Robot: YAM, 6 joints.
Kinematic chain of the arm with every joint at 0, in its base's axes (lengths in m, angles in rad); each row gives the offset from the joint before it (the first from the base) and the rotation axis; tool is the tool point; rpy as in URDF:
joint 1: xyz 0 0 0.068 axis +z
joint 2: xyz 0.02 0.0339 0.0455 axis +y
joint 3: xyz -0.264 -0.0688 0 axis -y
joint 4: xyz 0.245 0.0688 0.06 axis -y
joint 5: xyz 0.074 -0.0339 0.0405 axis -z
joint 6: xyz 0.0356 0 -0.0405 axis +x
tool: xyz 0 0 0 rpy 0 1.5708 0
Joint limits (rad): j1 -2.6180..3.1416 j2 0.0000..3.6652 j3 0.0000..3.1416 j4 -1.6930..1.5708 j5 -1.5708..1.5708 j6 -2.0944..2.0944
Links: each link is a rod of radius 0.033 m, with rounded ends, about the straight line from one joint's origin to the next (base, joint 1, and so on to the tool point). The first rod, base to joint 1, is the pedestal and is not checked.
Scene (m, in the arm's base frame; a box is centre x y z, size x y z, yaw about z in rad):
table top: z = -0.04
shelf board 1: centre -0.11 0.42 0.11 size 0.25 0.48 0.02 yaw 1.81
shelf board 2: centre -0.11 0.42 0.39 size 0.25 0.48 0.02 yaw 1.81
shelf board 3: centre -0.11 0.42 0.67 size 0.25 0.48 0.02 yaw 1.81
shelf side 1: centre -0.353 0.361 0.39 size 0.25 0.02 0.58 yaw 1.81
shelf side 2: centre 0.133 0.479 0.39 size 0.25 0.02 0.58 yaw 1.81
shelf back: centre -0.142 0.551 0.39 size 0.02 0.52 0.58 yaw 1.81
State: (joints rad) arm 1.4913 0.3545 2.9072 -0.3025 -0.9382 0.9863
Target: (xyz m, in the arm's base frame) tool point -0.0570 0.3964 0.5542
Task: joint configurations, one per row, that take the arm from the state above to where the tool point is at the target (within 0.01 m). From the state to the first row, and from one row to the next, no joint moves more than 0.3 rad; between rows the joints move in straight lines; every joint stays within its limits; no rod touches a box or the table.
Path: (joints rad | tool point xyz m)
1: 1.5464 0.6116 2.6950 -0.2772 -0.8268 0.9590 | -0.0357 -0.3907 0.5446
2: 1.6015 0.8686 2.4829 -0.2519 -0.7155 0.9318 | -0.0172 -0.2009 0.6559
3: 1.6566 1.1257 2.2707 -0.2266 -0.6041 0.9045 | -0.0215 0.0138 0.6818
4: 1.7117 1.3827 2.0585 -0.2012 -0.4928 0.8773 | -0.0473 0.2134 0.6211
5: 1.7668 1.6398 1.8464 -0.1759 -0.3814 0.8500 | -0.0856 0.3630 0.4891
6: 1.7277 1.7434 2.0472 -0.1955 -0.5227 0.8954 | -0.0778 0.3779 0.5155
7: 1.6886 1.8469 2.2480 -0.2151 -0.6640 0.9409 | -0.0681 0.3891 0.5373
8: 1.6495 1.9505 2.4488 -0.2346 -0.8052 0.9863 | -0.0570 0.3964 0.5542

